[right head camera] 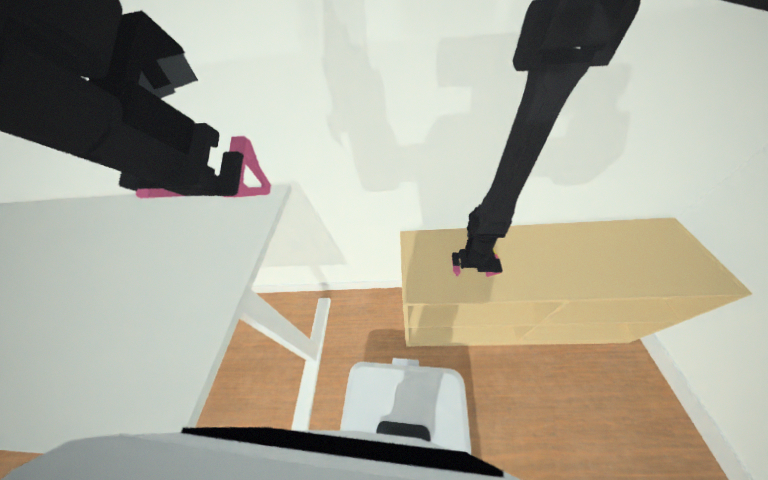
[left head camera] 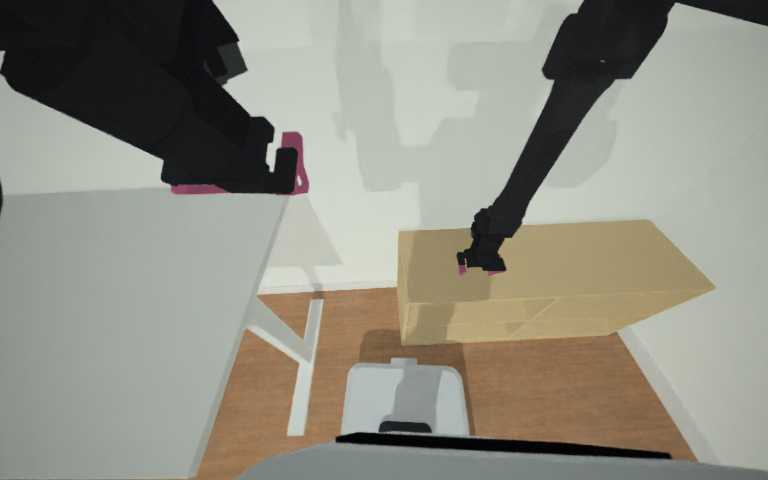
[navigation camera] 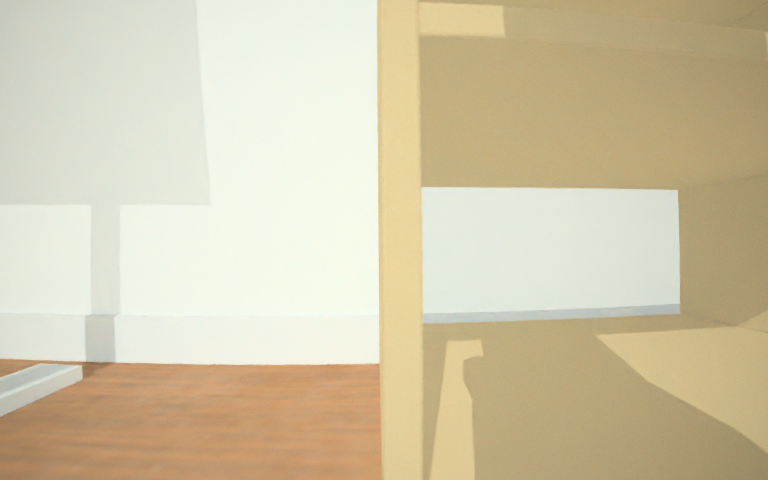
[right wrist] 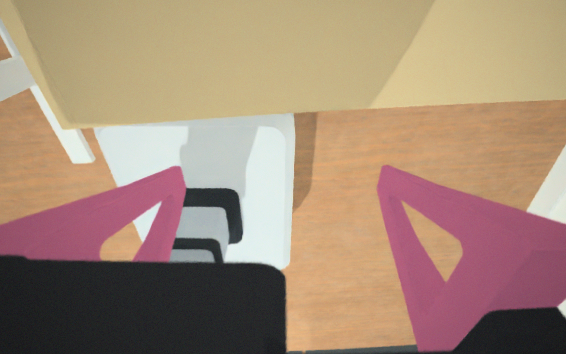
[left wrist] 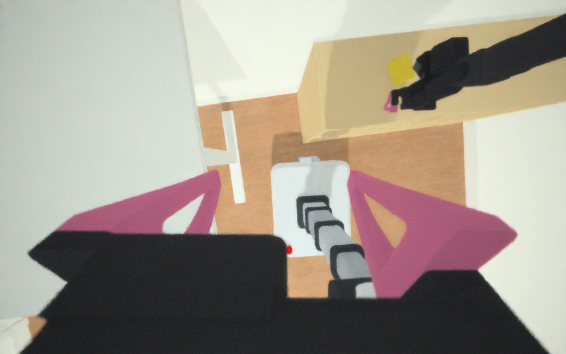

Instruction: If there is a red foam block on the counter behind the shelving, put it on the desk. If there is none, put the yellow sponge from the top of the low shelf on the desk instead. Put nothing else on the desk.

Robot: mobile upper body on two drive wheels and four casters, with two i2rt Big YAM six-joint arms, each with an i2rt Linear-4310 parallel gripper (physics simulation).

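Frame: origin at the left arm's base, x back, y right, z up, level; millimetres.
Seen in the pictures: left gripper, fingertip midpoint: point(right head camera: 239, 190) point(left head camera: 273, 187) point(left wrist: 283, 177); right gripper, fingertip midpoint: point(right head camera: 471, 274) point(left head camera: 474, 273) point(right wrist: 281, 176) point(left wrist: 397, 107).
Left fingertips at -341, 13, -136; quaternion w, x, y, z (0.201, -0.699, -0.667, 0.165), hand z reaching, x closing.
Note:
Pixels of each thing's top centre, then the offset from my left fingertips to it, as dx, dy, dz. "spot": a spot on its surface instead. Level surfaces: height alone.
- yellow sponge, middle of its top: point(left wrist: 404, 67) -355, +536, -618
- white desk, its level: dz -323
- foot, surface spot: point(left wrist: 235, 160) spot: -21, -305, -1191
A yellow sponge point(left wrist: 401, 69) lies on top of the low shelf point(left head camera: 611, 254) point(right head camera: 623, 254) point(left wrist: 350, 100) point(right wrist: 250, 55) point(navigation camera: 399, 226); the right arm hides most of it in both head views. My right gripper point(left head camera: 479, 272) point(right head camera: 475, 272) point(right wrist: 281, 176) is open and empty above the shelf, beside the sponge, on the shelf's front side. My left gripper point(left wrist: 283, 177) is open and empty near the far edge of the white desk point(left head camera: 113, 311) point(right head camera: 113, 311) point(left wrist: 100, 100) in the head views. No counter or red foam block shows.
A white desk leg and foot point(left head camera: 305, 367) point(right head camera: 317, 339) point(left wrist: 235, 160) stand at the desk's right side. The robot's pale base point(left head camera: 368, 390) point(right head camera: 368, 390) point(left wrist: 290, 200) is on the wood floor before the shelf. A tiny red dot point(left wrist: 289, 249) shows beside the left gripper's black body.

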